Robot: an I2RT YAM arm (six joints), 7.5 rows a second.
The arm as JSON. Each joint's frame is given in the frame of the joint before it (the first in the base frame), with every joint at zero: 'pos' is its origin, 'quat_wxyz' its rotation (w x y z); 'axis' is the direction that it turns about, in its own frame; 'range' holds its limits. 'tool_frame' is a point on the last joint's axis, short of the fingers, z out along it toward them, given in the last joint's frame.
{
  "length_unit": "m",
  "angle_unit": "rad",
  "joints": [
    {
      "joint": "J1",
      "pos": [
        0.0,
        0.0,
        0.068
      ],
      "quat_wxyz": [
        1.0,
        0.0,
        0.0,
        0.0
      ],
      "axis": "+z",
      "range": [
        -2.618,
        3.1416
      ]
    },
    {
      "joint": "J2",
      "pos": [
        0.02,
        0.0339,
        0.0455
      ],
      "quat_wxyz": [
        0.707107,
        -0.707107,
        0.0,
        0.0
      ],
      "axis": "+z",
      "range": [
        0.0,
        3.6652
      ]
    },
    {
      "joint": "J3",
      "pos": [
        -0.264,
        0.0,
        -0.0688
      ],
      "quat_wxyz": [
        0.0,
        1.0,
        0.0,
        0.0
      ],
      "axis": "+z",
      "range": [
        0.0,
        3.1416
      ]
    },
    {
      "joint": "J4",
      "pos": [
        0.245,
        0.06,
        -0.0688
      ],
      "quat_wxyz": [
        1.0,
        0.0,
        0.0,
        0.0
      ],
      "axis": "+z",
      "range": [
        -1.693,
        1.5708
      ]
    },
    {
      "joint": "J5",
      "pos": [
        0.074,
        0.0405,
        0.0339
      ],
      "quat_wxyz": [
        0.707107,
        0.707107,
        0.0,
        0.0
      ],
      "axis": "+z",
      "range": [
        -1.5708,
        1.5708
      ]
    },
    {
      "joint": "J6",
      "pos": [
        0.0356,
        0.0,
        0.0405
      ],
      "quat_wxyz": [
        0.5,
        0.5,
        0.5,
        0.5
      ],
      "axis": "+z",
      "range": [
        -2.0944,
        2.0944
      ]
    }
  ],
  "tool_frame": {
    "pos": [
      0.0,
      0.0,
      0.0
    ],
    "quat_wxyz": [
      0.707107,
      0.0,
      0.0,
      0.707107
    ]
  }
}
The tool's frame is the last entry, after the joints.
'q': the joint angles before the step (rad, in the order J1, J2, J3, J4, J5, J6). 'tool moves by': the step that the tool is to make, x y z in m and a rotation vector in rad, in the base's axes. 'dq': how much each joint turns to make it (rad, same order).
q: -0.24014 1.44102 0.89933 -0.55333 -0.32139 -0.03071
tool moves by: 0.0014 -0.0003 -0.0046 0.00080 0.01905 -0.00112
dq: 0.00065 0.01744 -0.00008 -0.00121 0.00415 -0.00011
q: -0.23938 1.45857 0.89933 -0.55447 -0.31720 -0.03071
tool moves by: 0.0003 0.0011 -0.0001 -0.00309 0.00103 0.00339
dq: 0.00452 0.00048 0.00023 -0.00016 0.00341 -0.00044
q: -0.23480 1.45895 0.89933 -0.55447 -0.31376 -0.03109
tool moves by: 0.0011 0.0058 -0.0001 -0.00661 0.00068 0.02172
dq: 0.02199 0.00005 -0.00011 0.00012 0.00604 -0.00280
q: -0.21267 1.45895 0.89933 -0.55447 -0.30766 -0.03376
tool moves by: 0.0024 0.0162 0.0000 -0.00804 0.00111 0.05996
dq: 0.05984 0.00024 0.00065 -0.00120 0.00722 -0.00386
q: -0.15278 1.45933 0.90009 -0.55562 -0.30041 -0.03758
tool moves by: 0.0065 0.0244 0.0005 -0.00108 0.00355 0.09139
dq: 0.08918 0.01949 0.02025 -0.00498 0.00034 -0.00274
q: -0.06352 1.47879 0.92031 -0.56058 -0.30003 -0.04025
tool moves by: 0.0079 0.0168 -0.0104 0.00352 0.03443 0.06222
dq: 0.05916 0.05640 0.01525 0.00607 -0.00342 -0.00188
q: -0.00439 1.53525 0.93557 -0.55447 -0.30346 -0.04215
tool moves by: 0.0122 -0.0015 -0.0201 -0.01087 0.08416 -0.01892
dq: -0.00293 0.10244 0.03239 -0.01079 0.01644 0.01118
